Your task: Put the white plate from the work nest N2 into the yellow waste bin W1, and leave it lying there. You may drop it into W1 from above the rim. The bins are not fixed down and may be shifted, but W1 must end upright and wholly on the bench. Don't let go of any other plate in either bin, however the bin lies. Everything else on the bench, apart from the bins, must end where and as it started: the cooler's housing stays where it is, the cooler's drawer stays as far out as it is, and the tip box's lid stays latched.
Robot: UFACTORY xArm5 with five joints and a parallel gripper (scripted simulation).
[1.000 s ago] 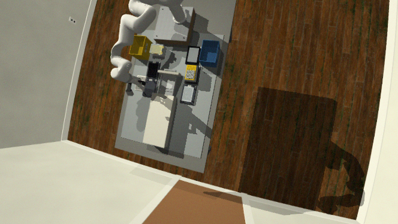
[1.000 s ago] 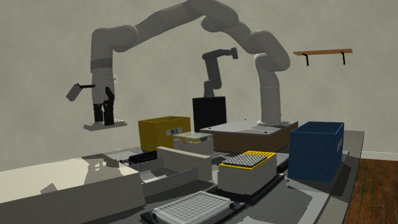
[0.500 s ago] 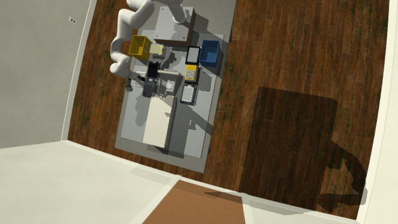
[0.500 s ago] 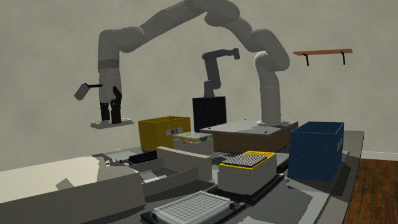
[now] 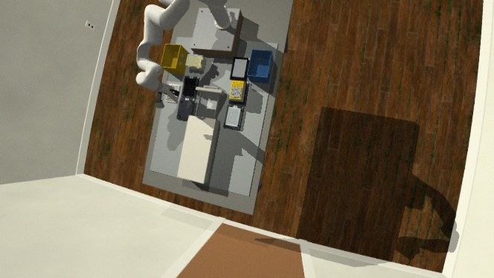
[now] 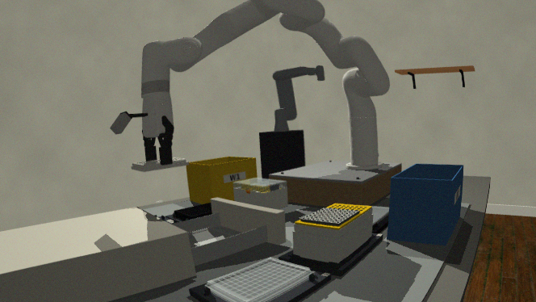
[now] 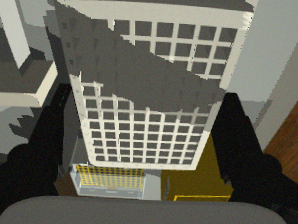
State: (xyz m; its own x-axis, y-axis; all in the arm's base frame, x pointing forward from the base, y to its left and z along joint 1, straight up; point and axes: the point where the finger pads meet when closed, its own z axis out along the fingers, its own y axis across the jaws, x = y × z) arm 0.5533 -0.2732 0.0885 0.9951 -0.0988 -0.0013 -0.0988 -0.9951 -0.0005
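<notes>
My hand is 280 mm past the yellow waste bin W1, 120 mm above it and 80 mm to the left of it. From my hand the other things lie so: black plate: 140 mm below, 90 mm behind, 40 mm to the left; then white plate: 10 mm below; then N2 label: 150 mm below, 30 mm to the left.
</notes>
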